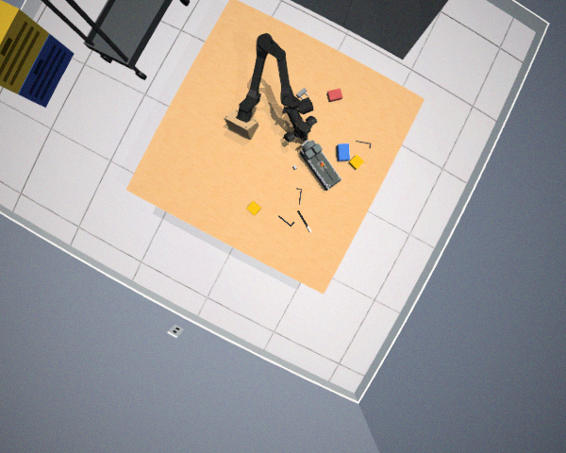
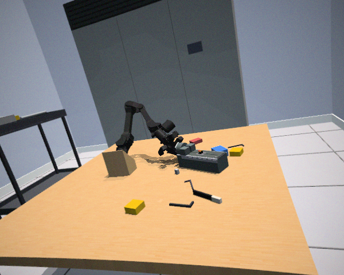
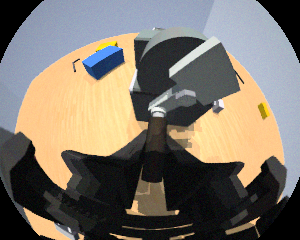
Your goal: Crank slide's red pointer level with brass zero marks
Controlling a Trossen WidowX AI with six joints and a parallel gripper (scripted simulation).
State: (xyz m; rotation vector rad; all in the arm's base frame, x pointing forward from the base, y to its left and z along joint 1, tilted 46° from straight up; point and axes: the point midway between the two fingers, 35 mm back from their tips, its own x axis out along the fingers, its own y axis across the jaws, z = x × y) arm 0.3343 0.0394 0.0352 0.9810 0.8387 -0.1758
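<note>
My gripper tip is 20 mm below the dark crank handle, 20 mm past it and 10 mm to the right of it. Also, from my gripper tip: small grey cube: 150 mm to the right, 30 mm below; blue block: 220 mm ahead, 40 mm to the left, 20 mm below; red pointer: 130 mm ahead, 90 mm to the right, 40 mm above.
</note>
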